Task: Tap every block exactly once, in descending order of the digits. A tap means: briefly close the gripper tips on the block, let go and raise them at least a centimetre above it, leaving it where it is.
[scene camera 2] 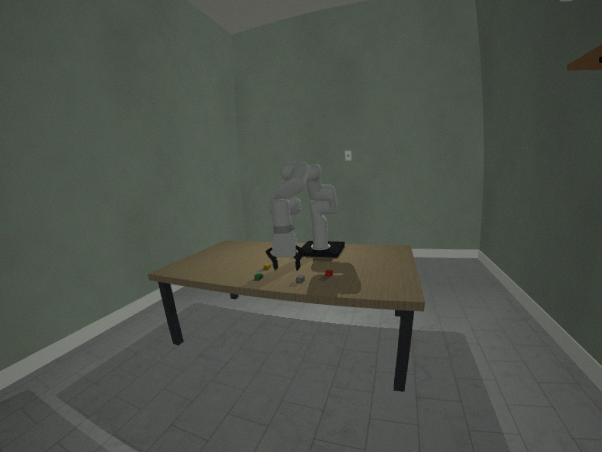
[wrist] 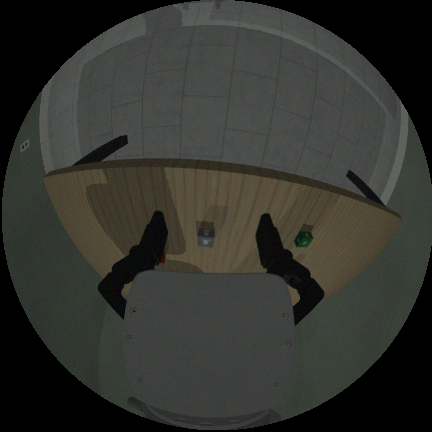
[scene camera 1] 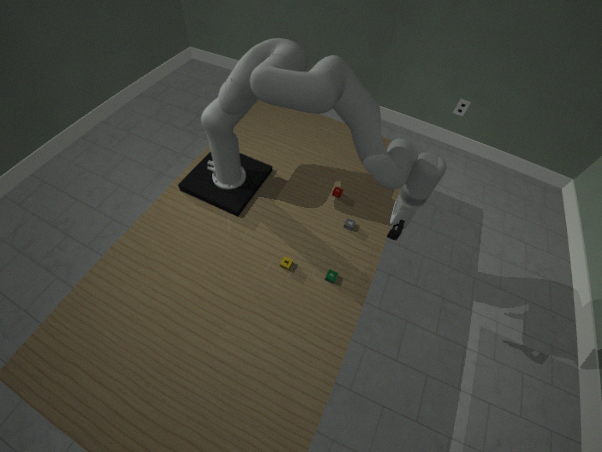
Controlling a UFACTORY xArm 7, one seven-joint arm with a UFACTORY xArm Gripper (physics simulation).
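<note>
My gripper point(scene camera 1: 396, 230) point(scene camera 2: 286, 268) point(wrist: 211, 222) is open and empty, raised above the table. In the wrist view a grey block point(scene camera 1: 349, 224) point(scene camera 2: 300, 279) point(wrist: 206, 238) shows between the two fingers, below them. A green block point(scene camera 1: 331, 276) point(scene camera 2: 258, 276) point(wrist: 304, 239) lies to the right of the right finger in the wrist view. A red block point(scene camera 1: 337, 192) point(scene camera 2: 329, 273) point(wrist: 163, 257) is mostly hidden behind the left finger there. A yellow block point(scene camera 1: 286, 262) point(scene camera 2: 267, 266) lies farther in on the table. The digits are too small or dark to read.
The blocks lie on a wooden table point(scene camera 1: 200, 320) point(scene camera 2: 380, 280) point(wrist: 250, 190), with its long edge near the grey and green blocks. The arm stands on a black base plate point(scene camera 1: 200, 187) point(scene camera 2: 332, 251). Arm shadows fall across the table.
</note>
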